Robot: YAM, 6 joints.
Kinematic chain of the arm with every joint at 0, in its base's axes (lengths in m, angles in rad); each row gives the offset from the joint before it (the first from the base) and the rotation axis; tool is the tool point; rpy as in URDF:
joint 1: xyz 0 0 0.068 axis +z
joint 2: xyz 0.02 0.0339 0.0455 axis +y
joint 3: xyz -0.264 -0.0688 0 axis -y
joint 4: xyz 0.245 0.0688 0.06 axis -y
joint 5: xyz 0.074 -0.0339 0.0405 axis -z
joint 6: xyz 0.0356 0 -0.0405 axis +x
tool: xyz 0 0 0 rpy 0 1.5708 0
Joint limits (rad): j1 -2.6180..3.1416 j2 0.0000..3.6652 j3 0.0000..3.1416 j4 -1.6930..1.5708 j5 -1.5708..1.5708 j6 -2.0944..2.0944
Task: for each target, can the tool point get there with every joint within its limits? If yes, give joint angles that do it. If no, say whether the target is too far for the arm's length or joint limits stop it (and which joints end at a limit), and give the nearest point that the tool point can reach.
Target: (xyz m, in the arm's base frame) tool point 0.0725 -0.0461 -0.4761
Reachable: no: joint limits stop it (at a limit: joint 2) | nearest point 0.1075 -0.0684 -0.3594 | short by 0.124 m
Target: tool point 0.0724 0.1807 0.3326
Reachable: yes | joints 1.2279 1.0386 1.1063 -0.9617 0.2111 1.0015
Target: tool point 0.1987 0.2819 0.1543
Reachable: yes | joints 0.8755 1.8053 1.0099 -0.2509 -0.9077 -1.4369
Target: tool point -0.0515 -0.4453 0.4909
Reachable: yes | joints -1.6436 1.9817 2.2626 -0.1864 0.5607 -0.9071
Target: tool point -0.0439 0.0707 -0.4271
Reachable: no: joint limits stop it (at a limit: joint 2) | nearest point -0.0595 0.0959 -0.3539 | short by 0.079 m
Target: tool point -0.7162 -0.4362 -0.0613
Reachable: no: too far | nearest point -0.5398 -0.3288 -0.0172 | short by 0.211 m
